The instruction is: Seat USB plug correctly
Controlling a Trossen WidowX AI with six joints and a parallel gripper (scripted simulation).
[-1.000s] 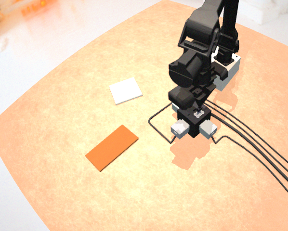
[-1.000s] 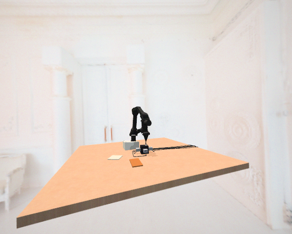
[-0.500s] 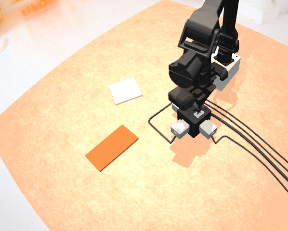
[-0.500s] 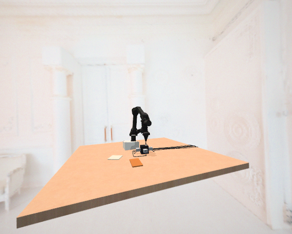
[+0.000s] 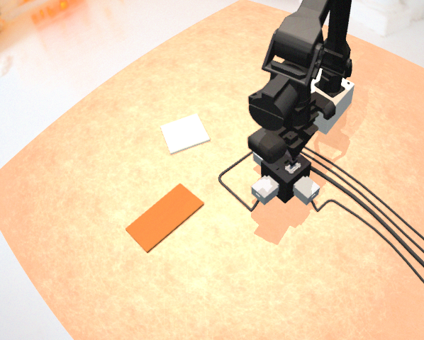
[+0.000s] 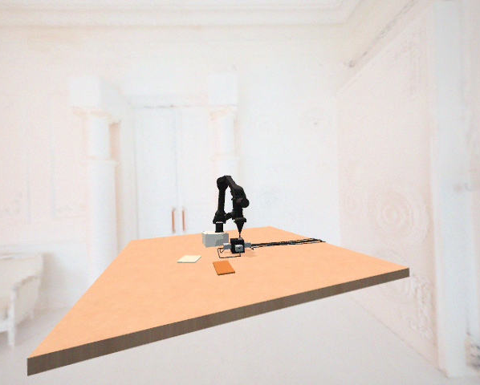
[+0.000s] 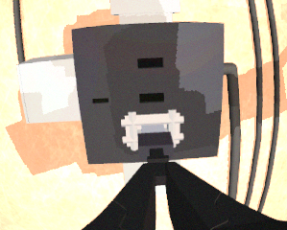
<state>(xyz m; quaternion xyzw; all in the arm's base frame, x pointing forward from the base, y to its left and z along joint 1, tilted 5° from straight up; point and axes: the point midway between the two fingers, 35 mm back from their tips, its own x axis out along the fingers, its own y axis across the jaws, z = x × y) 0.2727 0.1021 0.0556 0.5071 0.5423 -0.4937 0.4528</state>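
My gripper tip is 20 mm above the USB plug. The rest, counted from my gripper tip: USB socket: 40 mm below; orange pad: 250 mm ahead, 130 mm to the right, 110 mm below; white pad: 300 mm to the right, 110 mm below, 70 mm ahead.
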